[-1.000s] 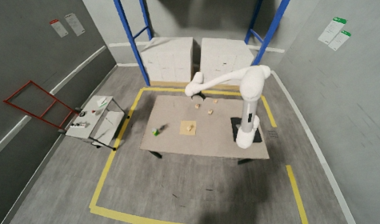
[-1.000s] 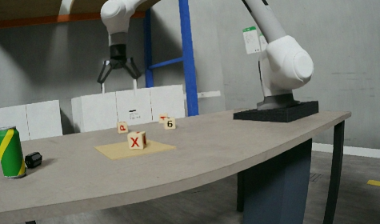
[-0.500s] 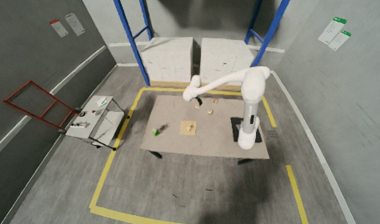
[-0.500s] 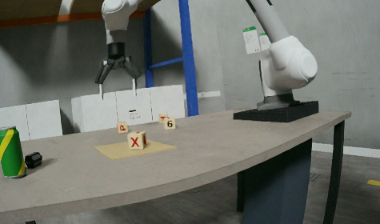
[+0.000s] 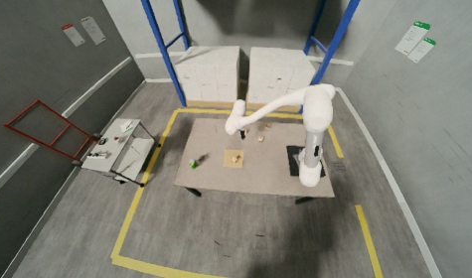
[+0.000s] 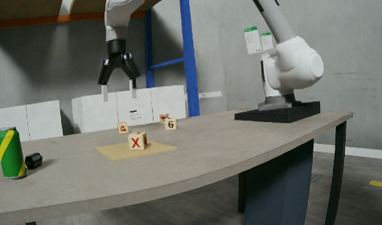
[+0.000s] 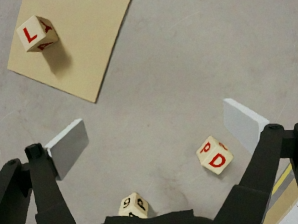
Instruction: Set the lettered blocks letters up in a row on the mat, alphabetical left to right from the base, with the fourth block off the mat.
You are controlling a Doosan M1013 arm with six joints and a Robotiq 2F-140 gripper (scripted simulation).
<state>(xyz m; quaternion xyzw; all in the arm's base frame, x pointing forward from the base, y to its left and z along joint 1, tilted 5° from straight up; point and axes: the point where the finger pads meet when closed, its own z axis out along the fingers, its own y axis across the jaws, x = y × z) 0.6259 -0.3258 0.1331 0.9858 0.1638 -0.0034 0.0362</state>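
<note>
My hand is 180 mm to the right of the tan mat, 150 mm above it and 80 mm short of it. Round my hand: block 370 mm behind, 190 mm to the right, 130 mm below; then small black object 410 mm ahead, 140 mm to the left, 130 mm below; then yellow can 490 mm ahead, 220 mm to the left, 90 mm below.
</note>
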